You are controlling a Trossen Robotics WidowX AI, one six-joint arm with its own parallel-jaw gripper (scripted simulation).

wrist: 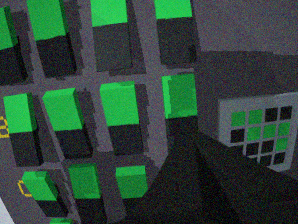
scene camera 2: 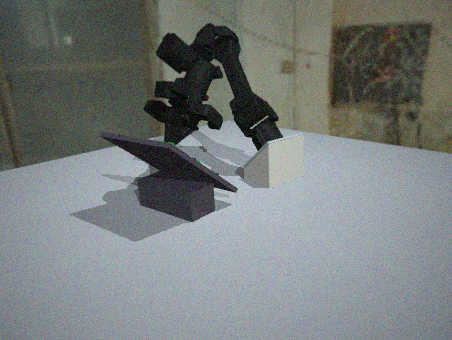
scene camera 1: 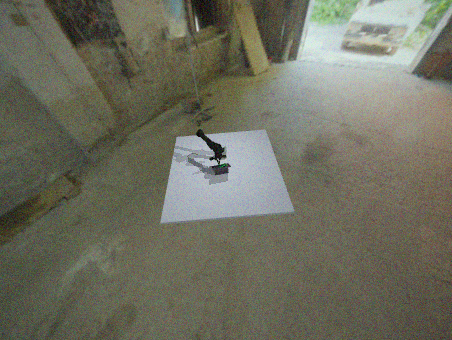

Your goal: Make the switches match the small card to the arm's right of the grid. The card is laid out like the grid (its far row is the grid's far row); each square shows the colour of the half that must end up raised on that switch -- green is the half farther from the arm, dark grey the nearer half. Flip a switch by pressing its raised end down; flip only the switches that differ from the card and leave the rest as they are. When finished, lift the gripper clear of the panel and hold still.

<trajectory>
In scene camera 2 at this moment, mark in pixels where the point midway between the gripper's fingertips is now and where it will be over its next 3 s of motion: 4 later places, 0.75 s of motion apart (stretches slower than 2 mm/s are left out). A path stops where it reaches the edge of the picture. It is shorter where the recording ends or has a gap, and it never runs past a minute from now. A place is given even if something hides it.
My gripper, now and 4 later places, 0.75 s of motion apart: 166,150; 165,152; 165,153; 189,130; 201,150
</trajectory>
